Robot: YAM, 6 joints.
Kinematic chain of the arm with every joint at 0, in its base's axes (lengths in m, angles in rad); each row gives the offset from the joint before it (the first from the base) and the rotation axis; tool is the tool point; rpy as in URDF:
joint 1: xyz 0 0 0.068 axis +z
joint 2: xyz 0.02 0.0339 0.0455 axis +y
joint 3: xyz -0.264 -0.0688 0 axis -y
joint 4: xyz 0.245 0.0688 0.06 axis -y
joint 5: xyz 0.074 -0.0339 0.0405 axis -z
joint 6: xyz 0.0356 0 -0.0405 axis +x
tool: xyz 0 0 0 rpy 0 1.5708 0
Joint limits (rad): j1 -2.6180..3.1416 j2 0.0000..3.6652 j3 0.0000..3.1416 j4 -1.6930..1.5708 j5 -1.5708..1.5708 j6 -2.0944..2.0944
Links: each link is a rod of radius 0.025 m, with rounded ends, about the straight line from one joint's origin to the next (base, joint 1, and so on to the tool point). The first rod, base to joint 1, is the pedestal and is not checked.
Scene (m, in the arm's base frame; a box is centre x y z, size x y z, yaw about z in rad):
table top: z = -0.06
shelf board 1: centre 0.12 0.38 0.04 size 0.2 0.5 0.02 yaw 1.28
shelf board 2: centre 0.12 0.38 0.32 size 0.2 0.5 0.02 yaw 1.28
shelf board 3: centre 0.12 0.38 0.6 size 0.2 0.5 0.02 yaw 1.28
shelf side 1: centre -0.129 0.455 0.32 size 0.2 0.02 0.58 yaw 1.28
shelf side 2: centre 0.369 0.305 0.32 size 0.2 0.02 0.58 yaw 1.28
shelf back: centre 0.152 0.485 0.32 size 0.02 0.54 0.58 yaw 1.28
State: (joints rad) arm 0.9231 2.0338 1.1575 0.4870 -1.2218 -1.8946
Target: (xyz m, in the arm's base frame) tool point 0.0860 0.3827 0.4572
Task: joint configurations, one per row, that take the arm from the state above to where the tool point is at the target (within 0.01 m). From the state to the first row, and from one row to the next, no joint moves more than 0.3 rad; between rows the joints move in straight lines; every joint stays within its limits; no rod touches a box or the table.
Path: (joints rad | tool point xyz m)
1: 0.8132 1.8087 0.9141 0.4413 -1.2859 -1.8946 | 0.2211 0.2835 0.1797
2: 0.7034 1.5836 0.6707 0.3957 -1.3499 -1.8946 | 0.2000 0.2152 0.1799
3: 0.5935 1.3585 0.4273 0.3500 -1.4140 -1.8946 | 0.1671 0.1551 0.1671
4: 0.8086 1.2295 0.6357 0.4057 -1.3918 -1.8946 | 0.1453 0.2030 0.2599
5: 1.0237 1.1005 0.8441 0.4614 -1.3696 -1.8946 | 0.0909 0.2163 0.3613
6: 1.2387 0.9715 1.0524 0.5171 -1.3474 -1.8946 | 0.0253 0.1797 0.4572
7: 1.2478 1.2285 1.2570 0.5383 -1.2891 -1.8946 | 0.0454 0.2435 0.4742
8: 1.2569 1.4856 1.4617 0.5595 -1.2308 -1.8946 | 0.0662 0.3126 0.4745
9: 1.2660 1.7426 1.6663 0.5807 -1.1725 -1.8946 | 0.0860 0.3827 0.4572

